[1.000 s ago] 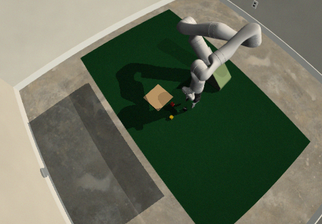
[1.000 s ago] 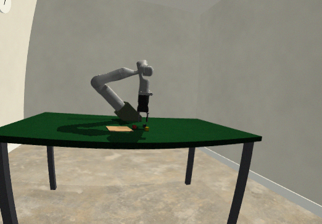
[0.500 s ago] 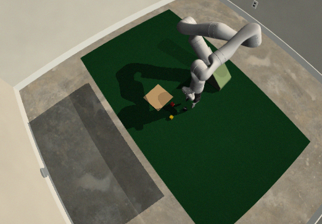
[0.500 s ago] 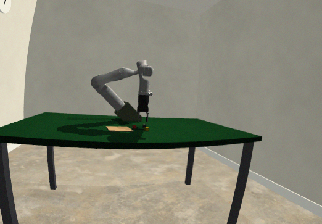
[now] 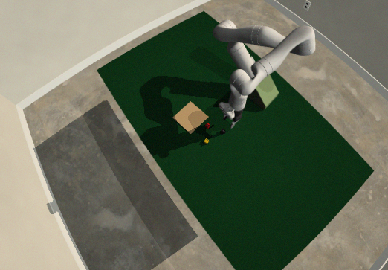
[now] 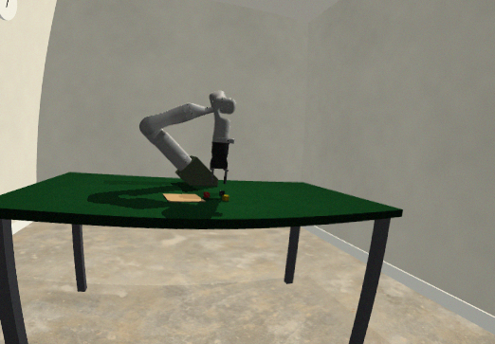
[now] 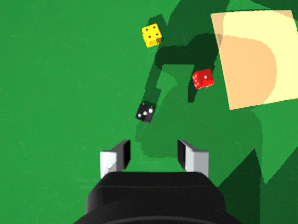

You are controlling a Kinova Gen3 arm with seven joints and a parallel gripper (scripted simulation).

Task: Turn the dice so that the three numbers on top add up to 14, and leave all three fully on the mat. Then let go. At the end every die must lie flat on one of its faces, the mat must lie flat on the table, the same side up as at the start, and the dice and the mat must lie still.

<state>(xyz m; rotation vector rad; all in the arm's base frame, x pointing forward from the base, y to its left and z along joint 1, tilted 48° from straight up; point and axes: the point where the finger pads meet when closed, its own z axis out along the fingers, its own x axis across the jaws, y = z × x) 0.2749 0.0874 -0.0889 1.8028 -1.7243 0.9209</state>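
The black die is 4 cm ahead of my hand, 1 cm to the left of it and 5 cm below it. Also, from my hand: yellow die 14 cm ahead, 5 cm below; tan mat 12 cm ahead, 17 cm to the right, 6 cm below; red die 8 cm ahead, 7 cm to the right, 5 cm below.
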